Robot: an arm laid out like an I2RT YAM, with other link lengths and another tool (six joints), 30 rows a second.
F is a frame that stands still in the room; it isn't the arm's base.
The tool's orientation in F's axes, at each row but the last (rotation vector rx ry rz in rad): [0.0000 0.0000 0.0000]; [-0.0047 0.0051 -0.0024]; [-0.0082 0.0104 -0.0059]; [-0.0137 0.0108 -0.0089]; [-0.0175 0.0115 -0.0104]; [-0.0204 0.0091 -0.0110]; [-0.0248 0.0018 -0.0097]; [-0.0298 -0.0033 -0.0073]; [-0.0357 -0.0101 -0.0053]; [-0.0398 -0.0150 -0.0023]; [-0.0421 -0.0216 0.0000]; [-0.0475 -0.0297 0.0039]
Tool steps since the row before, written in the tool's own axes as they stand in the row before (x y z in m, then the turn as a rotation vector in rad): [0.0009 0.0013 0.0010 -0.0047 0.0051 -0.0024]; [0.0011 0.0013 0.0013 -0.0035 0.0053 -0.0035]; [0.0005 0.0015 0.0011 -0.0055 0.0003 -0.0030]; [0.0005 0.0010 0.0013 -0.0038 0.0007 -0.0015]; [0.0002 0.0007 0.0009 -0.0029 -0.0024 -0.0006]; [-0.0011 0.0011 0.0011 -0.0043 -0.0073 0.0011]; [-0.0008 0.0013 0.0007 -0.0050 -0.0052 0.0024]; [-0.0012 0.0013 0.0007 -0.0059 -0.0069 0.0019]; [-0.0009 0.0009 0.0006 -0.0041 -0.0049 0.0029]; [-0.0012 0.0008 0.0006 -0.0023 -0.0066 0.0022]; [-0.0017 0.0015 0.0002 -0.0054 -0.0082 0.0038]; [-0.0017 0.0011 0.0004 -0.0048 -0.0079 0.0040]
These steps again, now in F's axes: [0.0009 0.0013 0.0010 -0.0047 0.0051 -0.0024]; [0.0011 0.0013 0.0013 -0.0035 0.0053 -0.0035]; [0.0005 0.0015 0.0011 -0.0055 0.0003 -0.0029]; [0.0005 0.0010 0.0013 -0.0038 0.0007 -0.0015]; [0.0002 0.0007 0.0009 -0.0029 -0.0024 -0.0005]; [-0.0011 0.0011 0.0011 -0.0044 -0.0072 0.0013]; [-0.0008 0.0013 0.0007 -0.0050 -0.0051 0.0025]; [-0.0012 0.0013 0.0007 -0.0060 -0.0068 0.0021]; [-0.0009 0.0009 0.0006 -0.0042 -0.0048 0.0030]; [-0.0012 0.0008 0.0005 -0.0023 -0.0065 0.0024]; [-0.0017 0.0015 0.0001 -0.0055 -0.0080 0.0040]; [-0.0017 0.0011 0.0003 -0.0049 -0.0077 0.0042]
